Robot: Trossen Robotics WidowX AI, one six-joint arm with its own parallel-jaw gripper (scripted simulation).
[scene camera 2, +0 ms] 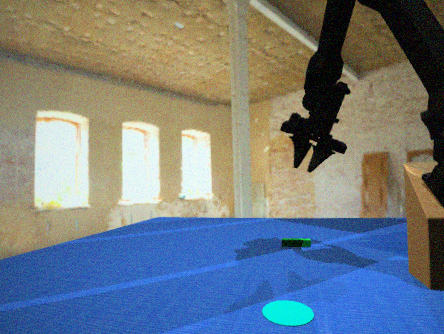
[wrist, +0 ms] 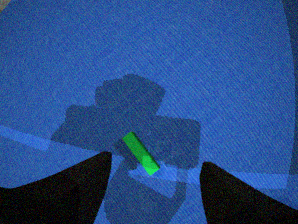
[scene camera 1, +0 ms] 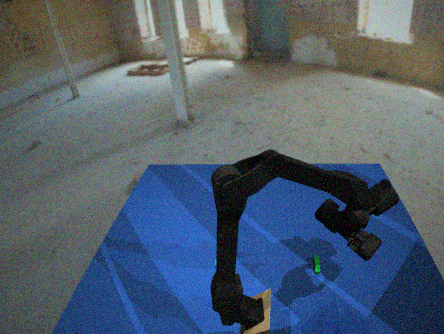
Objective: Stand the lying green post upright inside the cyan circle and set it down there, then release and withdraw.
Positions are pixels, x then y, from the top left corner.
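Labels:
My gripper is visible in scene camera 1, in scene camera 2 and in the wrist view (pixel 157 165). When I look at my gripper, (scene camera 2: pixel 321 152) and (scene camera 1: pixel 351 241) are the same spot on it.

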